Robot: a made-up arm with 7 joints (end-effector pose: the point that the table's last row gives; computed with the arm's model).
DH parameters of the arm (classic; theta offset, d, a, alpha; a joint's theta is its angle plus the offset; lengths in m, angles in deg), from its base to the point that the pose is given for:
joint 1: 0 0.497 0 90
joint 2: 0 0.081 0 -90
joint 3: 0 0.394 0.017 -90
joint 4: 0 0.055 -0.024 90
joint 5: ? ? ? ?
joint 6: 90 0.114 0.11 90
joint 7: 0 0.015 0 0
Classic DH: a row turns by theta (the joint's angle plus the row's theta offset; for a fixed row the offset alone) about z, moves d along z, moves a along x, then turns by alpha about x.
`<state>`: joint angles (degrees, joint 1 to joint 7).
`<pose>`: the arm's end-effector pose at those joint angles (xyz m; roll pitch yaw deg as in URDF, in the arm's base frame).
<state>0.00 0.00 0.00 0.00 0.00 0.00 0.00</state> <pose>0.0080 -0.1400 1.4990 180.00 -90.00 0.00</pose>
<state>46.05 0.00 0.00 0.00 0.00 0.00 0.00</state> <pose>0.1063 -0.0914 1.4990 -133.95 -90.00 0.00</pose>
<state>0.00 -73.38 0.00 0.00 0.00 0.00 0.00</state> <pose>0.9624 -0.1400 0.7759 180.00 -16.62 0.00</pose>
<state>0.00 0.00 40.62 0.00 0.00 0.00 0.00</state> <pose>0.0445 -0.1206 1.4990 -139.38 -90.00 0.00</pose>
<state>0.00 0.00 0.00 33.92 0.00 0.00 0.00</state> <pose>0.3488 -0.1400 1.4006 180.00 -56.08 0.00</pose>
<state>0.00 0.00 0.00 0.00 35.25 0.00 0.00</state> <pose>0.0710 -0.1104 1.4990 -144.75 -90.00 0.00</pose>
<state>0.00 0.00 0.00 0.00 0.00 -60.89 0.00</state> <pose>0.0964 -0.1400 1.4294 180.00 -29.11 0.00</pose>
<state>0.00 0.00 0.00 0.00 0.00 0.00 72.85</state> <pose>0.0080 -0.1400 1.4990 -90.00 -17.15 -90.00</pose>
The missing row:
joint 5: 0 0.498 0 90
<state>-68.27 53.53 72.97 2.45 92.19 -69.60 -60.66</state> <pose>-0.2174 0.7821 0.9397 -156.58 24.24 163.60</pose>
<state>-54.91 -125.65 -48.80 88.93 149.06 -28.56 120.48</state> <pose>-0.3185 -0.2642 -0.1891 117.39 -13.91 76.25</pose>
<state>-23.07 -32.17 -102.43 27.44 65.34 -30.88 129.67</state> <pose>0.2280 -0.6079 1.2347 -163.77 16.32 163.39</pose>
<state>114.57 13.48 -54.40 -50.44 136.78 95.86 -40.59</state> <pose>-0.0435 -0.3521 1.2653 55.49 8.05 -22.05</pose>
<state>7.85 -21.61 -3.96 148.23 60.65 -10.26 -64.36</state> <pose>0.1858 -0.0448 0.2462 -85.91 17.42 35.88</pose>
